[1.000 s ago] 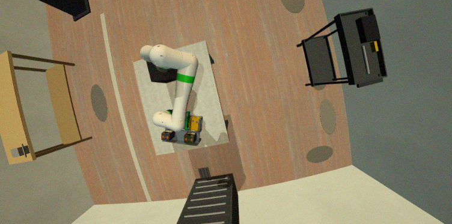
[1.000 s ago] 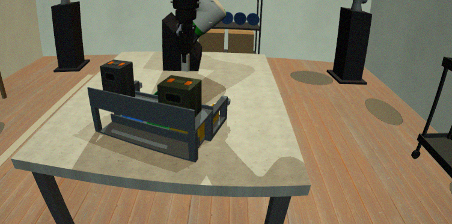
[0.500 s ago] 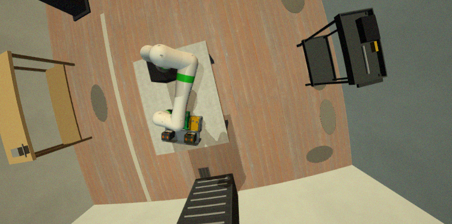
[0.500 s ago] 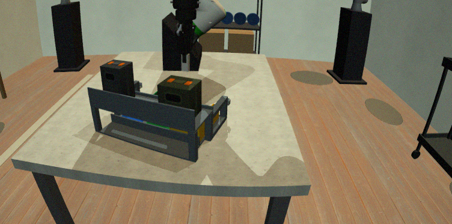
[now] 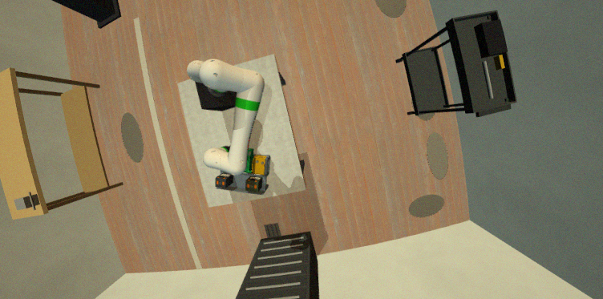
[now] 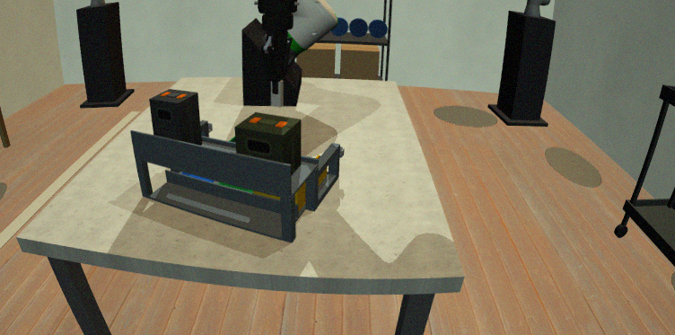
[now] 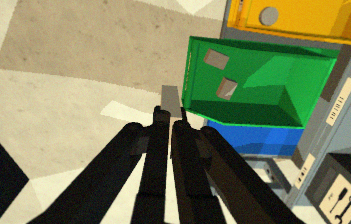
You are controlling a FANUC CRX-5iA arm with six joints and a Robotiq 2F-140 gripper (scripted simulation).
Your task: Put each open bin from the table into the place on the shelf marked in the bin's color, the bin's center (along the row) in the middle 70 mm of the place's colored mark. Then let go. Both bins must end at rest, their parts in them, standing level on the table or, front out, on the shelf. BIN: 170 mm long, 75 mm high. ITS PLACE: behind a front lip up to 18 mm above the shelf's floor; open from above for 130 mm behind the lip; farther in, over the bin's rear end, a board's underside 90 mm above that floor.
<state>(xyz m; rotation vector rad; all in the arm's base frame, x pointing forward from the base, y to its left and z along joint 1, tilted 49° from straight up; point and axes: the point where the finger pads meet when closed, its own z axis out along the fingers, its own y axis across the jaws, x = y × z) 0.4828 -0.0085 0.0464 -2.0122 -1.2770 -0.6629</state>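
Right now the green bin is 110 mm below my hand, 100 mm ahead of it and 50 mm to the right of it. Round my hand: yellow bin (200 mm ahead, 110 mm below, 40 mm to the left).
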